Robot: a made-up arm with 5 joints.
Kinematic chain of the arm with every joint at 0, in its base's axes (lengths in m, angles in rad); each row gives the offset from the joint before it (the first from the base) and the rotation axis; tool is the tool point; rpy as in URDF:
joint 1: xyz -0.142 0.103 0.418 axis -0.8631 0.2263 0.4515
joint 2: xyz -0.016 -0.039 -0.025 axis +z
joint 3: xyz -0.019 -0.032 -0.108 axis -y
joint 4: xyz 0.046 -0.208 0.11 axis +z
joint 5: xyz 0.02 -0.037 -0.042 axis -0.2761 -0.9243 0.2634
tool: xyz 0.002 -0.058 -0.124 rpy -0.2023 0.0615 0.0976
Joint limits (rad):
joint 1: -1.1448..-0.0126
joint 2: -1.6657..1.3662
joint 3: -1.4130..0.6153
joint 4: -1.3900..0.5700
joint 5: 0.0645..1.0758
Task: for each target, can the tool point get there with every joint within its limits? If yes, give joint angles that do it. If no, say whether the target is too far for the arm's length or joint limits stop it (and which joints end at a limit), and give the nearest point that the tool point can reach.
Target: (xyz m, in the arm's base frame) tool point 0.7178 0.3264 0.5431
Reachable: no: too far | nearest point 0.2413 0.1289 0.3374 | short by 0.555 m
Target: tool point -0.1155 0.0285 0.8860
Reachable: no: joint limits stop it (at a limit: joint 2, joint 3, joint 4, joint 5) | nearest point 0.1050 0.0132 0.4676 | short by 0.473 m
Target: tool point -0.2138 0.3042 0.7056
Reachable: no: joint limits stop it (at a limit: joint 1, joint 2, joint 4, joint 5) | nearest point -0.3288 0.3603 0.4296 | short by 0.304 m
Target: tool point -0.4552 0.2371 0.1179
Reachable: yes | joints -0.7484 -1.2586 -0.8874 -0.2361 0.4522
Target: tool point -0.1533 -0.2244 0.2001
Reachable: yes | joints -0.5810 -0.1661 0.4605 0.1334 0.9682
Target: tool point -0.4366 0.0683 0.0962
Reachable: yes | joints -0.7364 -0.7632 0.4630 -1.0834 0.5394
